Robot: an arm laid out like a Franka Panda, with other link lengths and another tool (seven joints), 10 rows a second.
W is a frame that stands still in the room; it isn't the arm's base.
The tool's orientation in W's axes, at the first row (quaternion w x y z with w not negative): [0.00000, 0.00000, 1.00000, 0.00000]
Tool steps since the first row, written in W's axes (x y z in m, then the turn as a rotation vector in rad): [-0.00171, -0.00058, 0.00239, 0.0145, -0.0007, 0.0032]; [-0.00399, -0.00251, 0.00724, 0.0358, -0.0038, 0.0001]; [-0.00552, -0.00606, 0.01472, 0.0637, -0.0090, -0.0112]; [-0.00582, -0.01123, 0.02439, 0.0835, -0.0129, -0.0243]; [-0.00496, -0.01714, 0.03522, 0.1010, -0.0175, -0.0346]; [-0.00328, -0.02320, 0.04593, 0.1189, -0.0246, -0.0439]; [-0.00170, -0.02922, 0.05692, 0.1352, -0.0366, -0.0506]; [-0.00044, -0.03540, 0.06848, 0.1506, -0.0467, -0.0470]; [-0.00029, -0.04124, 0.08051, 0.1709, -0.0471, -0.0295]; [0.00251, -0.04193, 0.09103, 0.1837, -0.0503, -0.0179]
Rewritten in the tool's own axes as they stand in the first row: [0.00171, -0.00058, -0.00239, -0.0145, -0.0007, -0.0032]; [0.00399, -0.00251, -0.00724, -0.0358, -0.0038, -0.0001]; [0.00552, -0.00606, -0.01472, -0.0637, -0.0090, 0.0112]; [0.00582, -0.01123, -0.02439, -0.0835, -0.0129, 0.0243]; [0.00496, -0.01714, -0.03522, -0.1010, -0.0175, 0.0346]; [0.00328, -0.02320, -0.04593, -0.1189, -0.0246, 0.0439]; [0.00170, -0.02922, -0.05692, -0.1352, -0.0366, 0.0506]; [0.00044, -0.03540, -0.06848, -0.1506, -0.0467, 0.0470]; [0.00029, -0.04124, -0.08051, -0.1709, -0.0471, 0.0295]; [-0.00251, -0.04193, -0.09103, -0.1837, -0.0503, 0.0179]
